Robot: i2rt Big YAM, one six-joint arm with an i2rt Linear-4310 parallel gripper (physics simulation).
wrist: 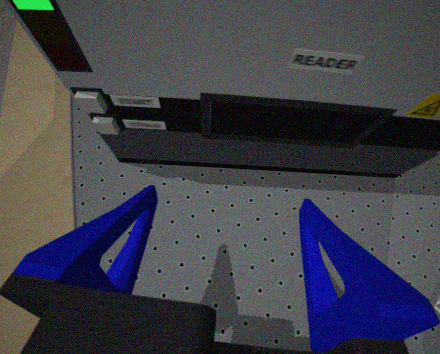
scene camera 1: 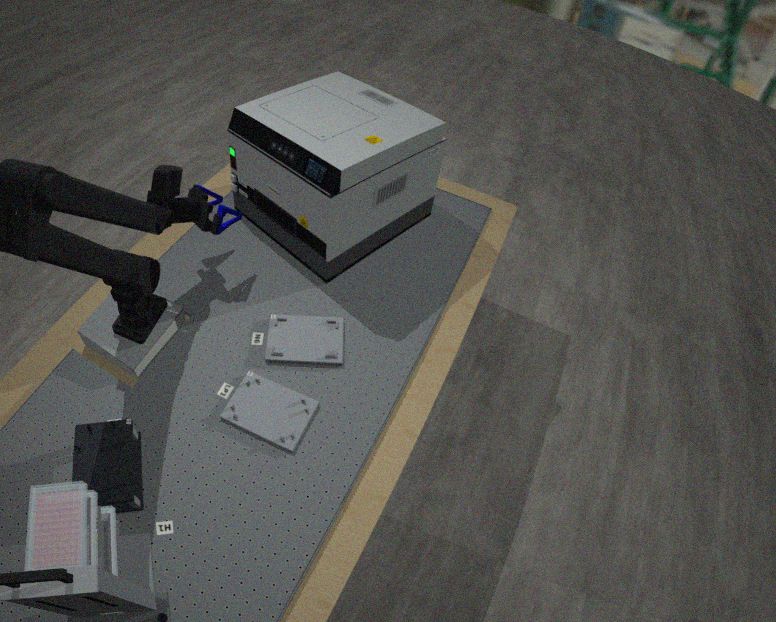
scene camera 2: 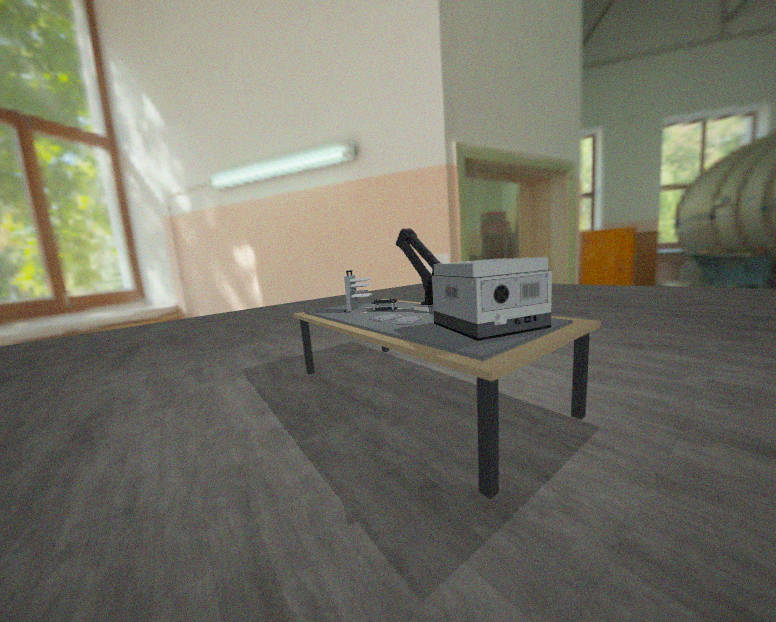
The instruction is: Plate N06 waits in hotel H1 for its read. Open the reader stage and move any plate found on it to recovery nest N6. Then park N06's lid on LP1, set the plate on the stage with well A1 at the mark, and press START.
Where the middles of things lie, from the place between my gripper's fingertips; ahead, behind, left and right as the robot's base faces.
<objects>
My hand is 270 mm short of the N6 pad (scene camera 1: 313, 340), 210 mm to the left of it and 120 mm above it. Also, from my hand: rack post (scene camera 1: 112, 589) 860 mm to the right, 160 mm ahead.
</objects>
